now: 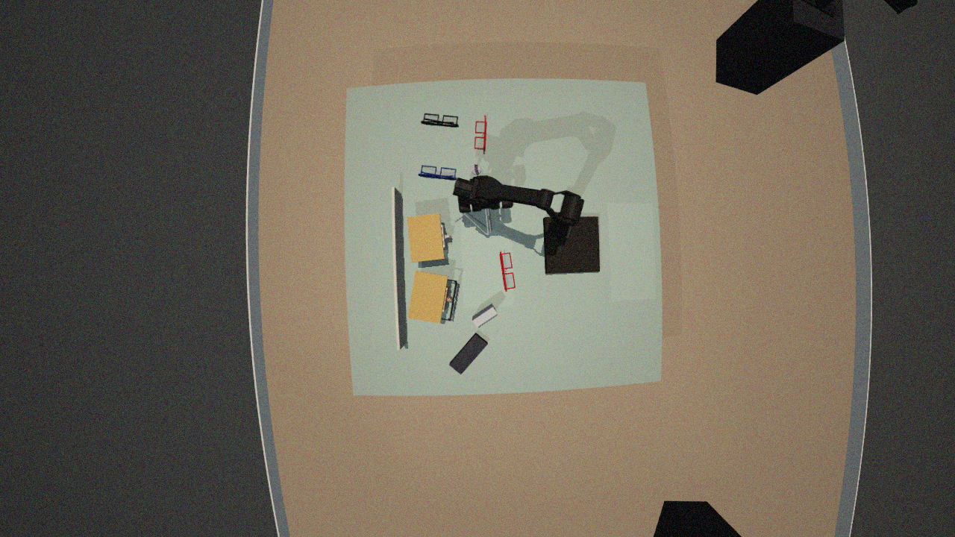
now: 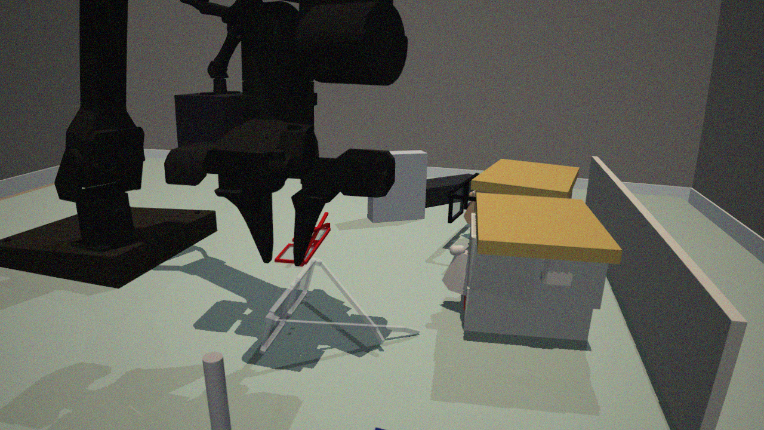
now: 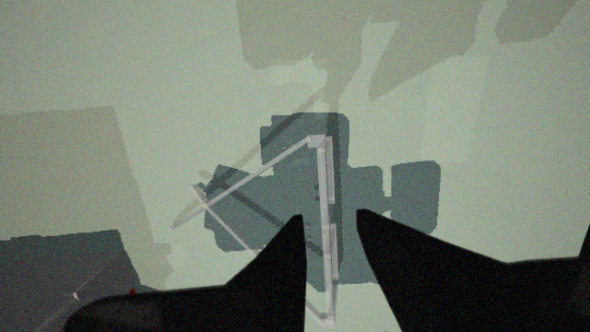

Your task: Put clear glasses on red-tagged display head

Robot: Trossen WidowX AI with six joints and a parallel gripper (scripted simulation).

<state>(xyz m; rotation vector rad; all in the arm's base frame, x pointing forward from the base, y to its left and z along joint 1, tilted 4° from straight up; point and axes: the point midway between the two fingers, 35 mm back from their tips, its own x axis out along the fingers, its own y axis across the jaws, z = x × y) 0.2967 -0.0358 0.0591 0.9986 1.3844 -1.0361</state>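
My gripper tip is 6 cm short of the pale round peg, 15 cm to the left of it and 5 cm above it. Round my gripper tip: wall panel: 29 cm ahead, 28 cm to the left, 2 cm below; then dark block: 3 cm behind, 57 cm to the left, 6 cm below; then white box: 6 cm behind, 40 cm to the left, 2 cm below.
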